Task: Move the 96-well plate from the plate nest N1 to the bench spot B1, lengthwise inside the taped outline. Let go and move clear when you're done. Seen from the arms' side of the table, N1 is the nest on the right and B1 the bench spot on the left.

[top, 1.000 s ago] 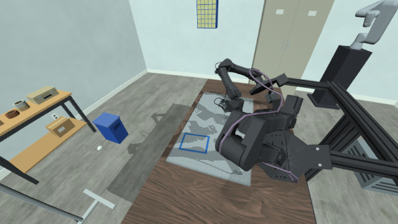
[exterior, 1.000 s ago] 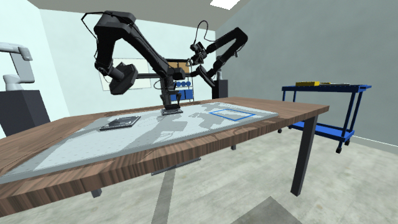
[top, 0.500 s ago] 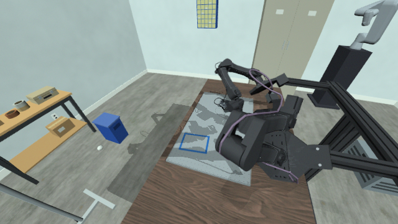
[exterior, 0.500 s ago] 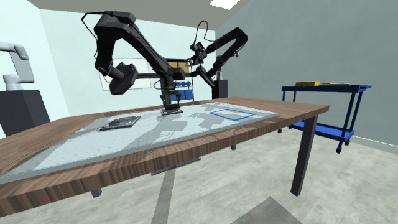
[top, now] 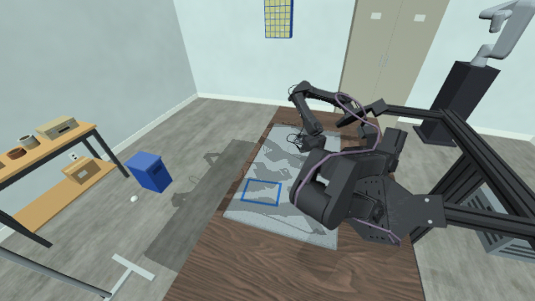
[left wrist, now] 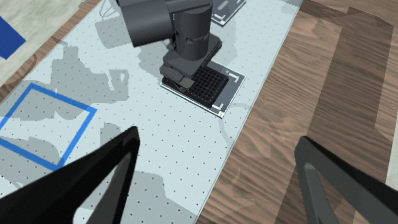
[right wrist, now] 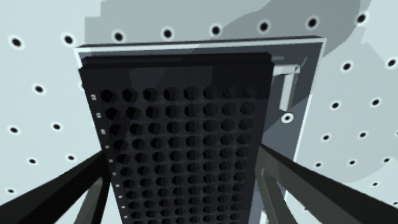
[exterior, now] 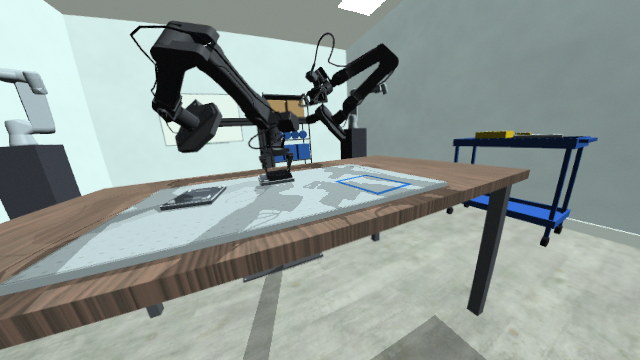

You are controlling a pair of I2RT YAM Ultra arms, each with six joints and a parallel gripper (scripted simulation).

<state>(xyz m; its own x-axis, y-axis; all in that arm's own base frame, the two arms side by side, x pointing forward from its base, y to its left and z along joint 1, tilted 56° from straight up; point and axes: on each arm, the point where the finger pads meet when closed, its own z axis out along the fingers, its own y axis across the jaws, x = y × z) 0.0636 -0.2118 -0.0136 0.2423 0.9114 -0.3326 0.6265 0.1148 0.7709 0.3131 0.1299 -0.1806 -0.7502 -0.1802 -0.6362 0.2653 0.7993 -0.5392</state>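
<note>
The black 96-well plate is 10 mm behind my right hand and 10 mm below it.
</note>
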